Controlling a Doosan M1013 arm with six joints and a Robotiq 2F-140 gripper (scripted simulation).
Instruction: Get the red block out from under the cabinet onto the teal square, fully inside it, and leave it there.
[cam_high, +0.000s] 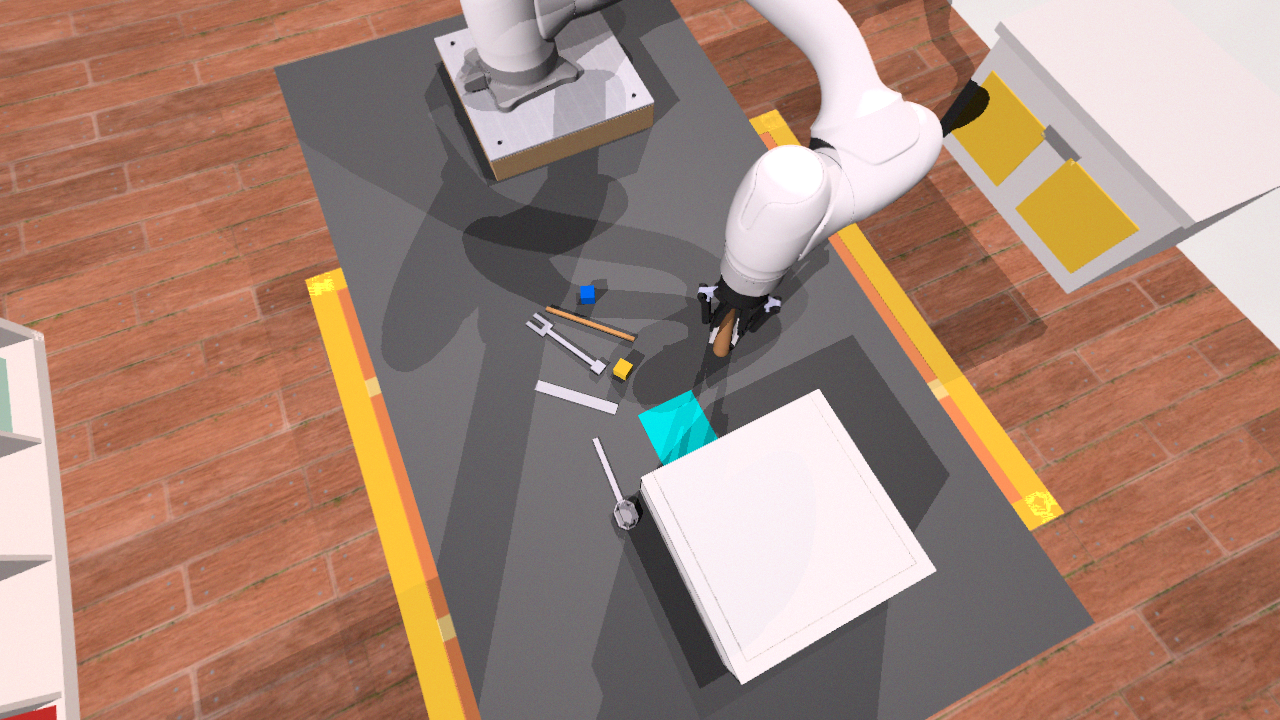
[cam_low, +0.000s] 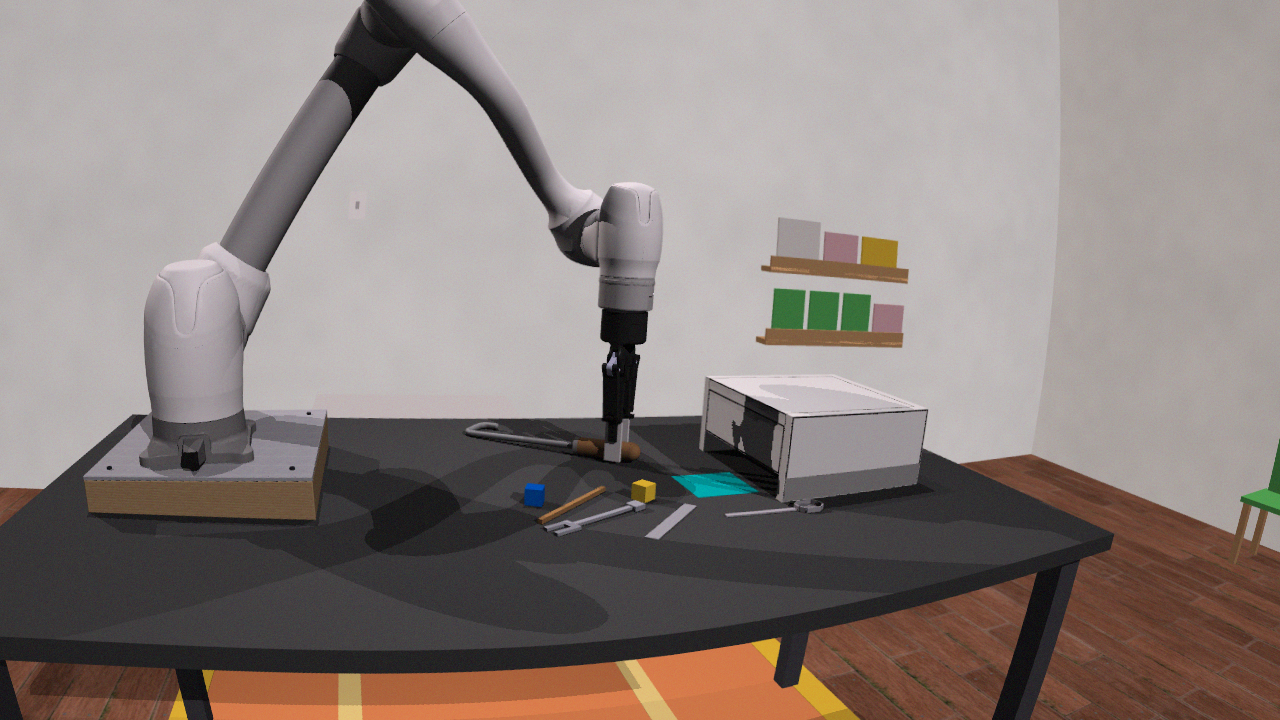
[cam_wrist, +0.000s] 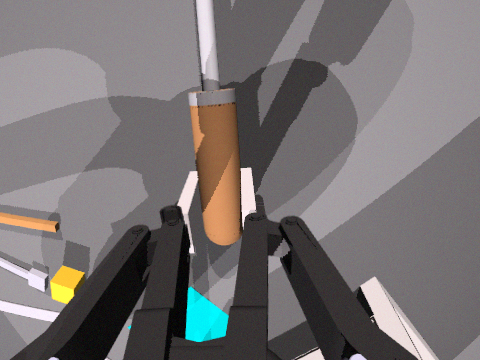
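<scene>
My gripper is now 120 mm to the right of the hook tool, 70 mm past it and 30 mm above it. Round my hand: wooden stick (190 mm to the right, 160 mm behind, 30 mm below); yellow block (190 mm to the right, 40 mm behind, 30 mm below); teal square (160 mm to the right, 100 mm ahead, 40 mm below).
</scene>
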